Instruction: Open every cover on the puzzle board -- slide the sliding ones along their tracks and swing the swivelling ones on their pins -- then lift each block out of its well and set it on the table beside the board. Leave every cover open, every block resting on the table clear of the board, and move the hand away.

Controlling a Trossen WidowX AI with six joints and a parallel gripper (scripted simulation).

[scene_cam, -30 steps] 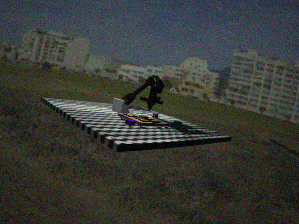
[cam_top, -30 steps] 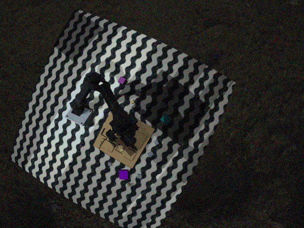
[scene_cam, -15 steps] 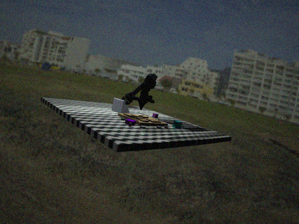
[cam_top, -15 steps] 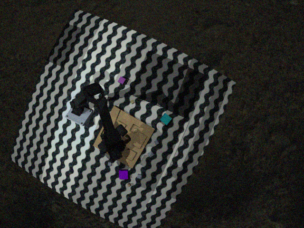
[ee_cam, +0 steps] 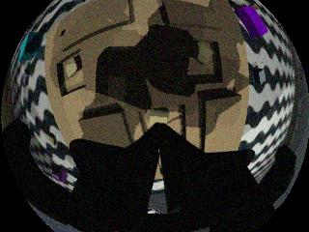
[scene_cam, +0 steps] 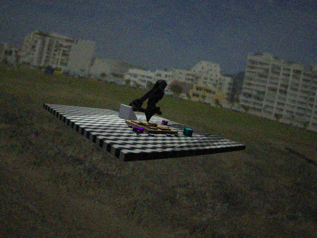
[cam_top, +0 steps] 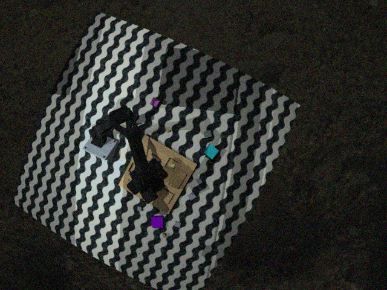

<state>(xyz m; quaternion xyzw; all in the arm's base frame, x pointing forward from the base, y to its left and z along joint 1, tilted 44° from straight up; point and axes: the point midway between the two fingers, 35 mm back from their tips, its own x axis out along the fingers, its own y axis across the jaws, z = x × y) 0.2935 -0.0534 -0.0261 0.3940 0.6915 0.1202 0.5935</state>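
The tan puzzle board is 4 cm ahead of my gripper tip, 2 cm below it and 1 cm to the right of it. Round my gripper tip: grey bit (29 cm to the left, 20 cm ahead, 4 cm below); then teal block (24 cm ahead, 22 cm to the left, 2 cm below); then purple block (22 cm to the right, 13 cm ahead, 3 cm below).
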